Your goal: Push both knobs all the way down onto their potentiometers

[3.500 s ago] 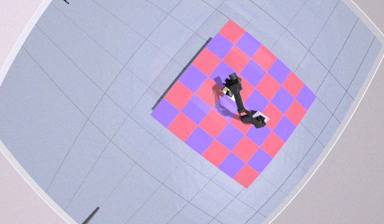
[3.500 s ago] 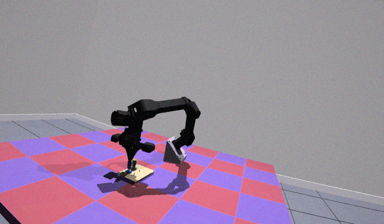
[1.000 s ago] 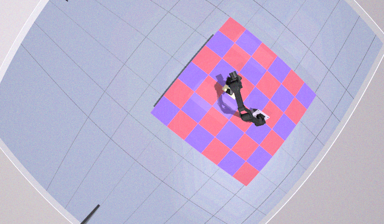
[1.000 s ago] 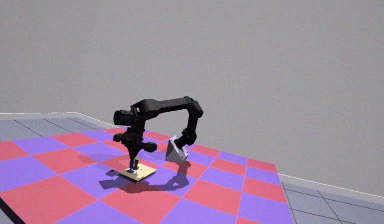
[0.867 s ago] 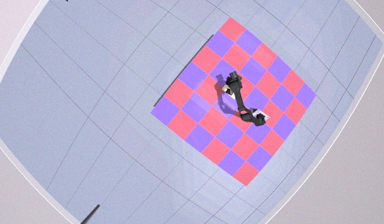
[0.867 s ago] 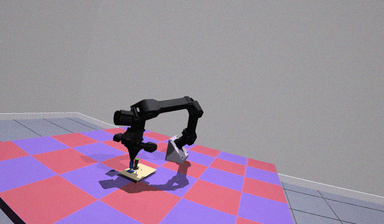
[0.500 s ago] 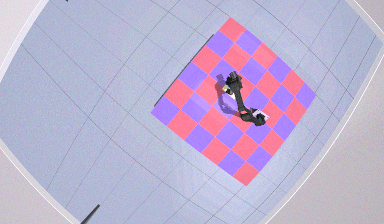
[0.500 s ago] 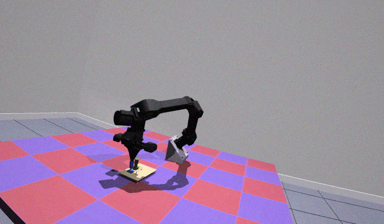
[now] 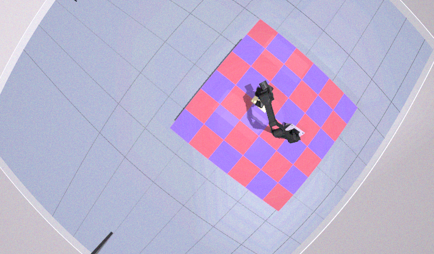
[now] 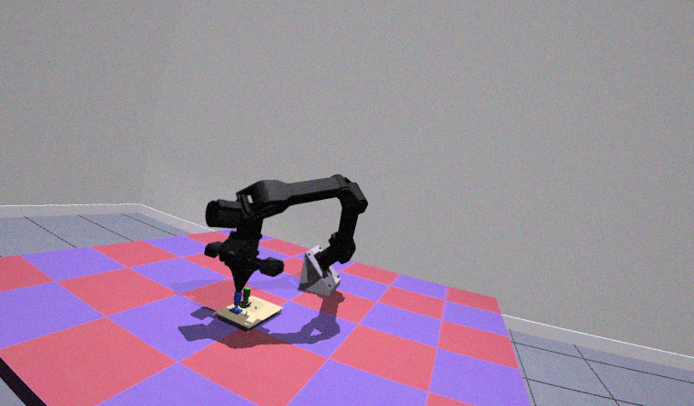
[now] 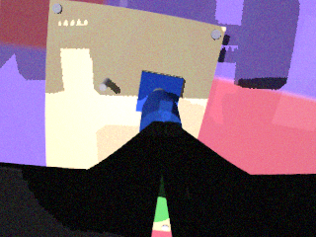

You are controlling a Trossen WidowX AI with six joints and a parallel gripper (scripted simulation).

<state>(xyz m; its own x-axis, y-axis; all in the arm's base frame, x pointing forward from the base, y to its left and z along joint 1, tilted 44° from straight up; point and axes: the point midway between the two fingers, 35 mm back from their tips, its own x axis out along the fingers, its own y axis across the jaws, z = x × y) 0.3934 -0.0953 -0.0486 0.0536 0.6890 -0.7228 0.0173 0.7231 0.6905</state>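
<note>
Right now my gripper tip is 10 mm above the blue knob. Also, from my gripper tip: green knob: 50 mm behind, 20 mm below.
</note>
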